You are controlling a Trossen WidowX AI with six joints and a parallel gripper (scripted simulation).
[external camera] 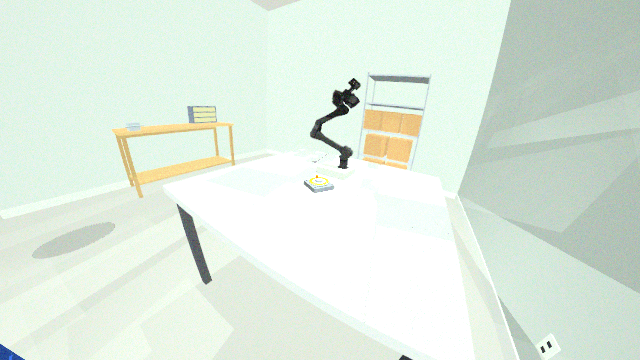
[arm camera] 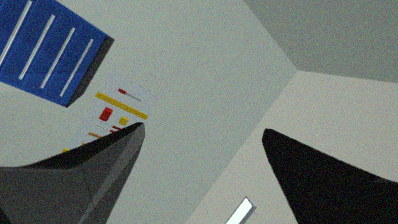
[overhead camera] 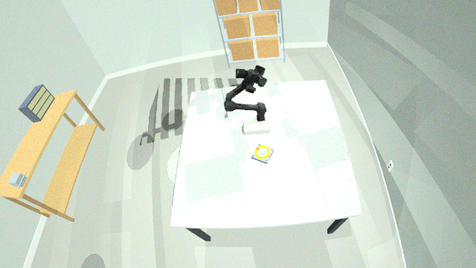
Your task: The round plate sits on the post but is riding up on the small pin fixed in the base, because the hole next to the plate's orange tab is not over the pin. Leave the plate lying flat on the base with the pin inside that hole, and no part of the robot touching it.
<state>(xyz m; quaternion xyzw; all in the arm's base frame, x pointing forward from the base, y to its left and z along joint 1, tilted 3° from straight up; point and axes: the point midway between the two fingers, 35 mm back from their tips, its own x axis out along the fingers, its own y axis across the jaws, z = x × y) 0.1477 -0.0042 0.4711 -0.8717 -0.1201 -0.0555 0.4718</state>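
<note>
The square grey base is 50 cm below my gripper tip, 15 cm ahead of it and 3 cm to the right of it.
</note>
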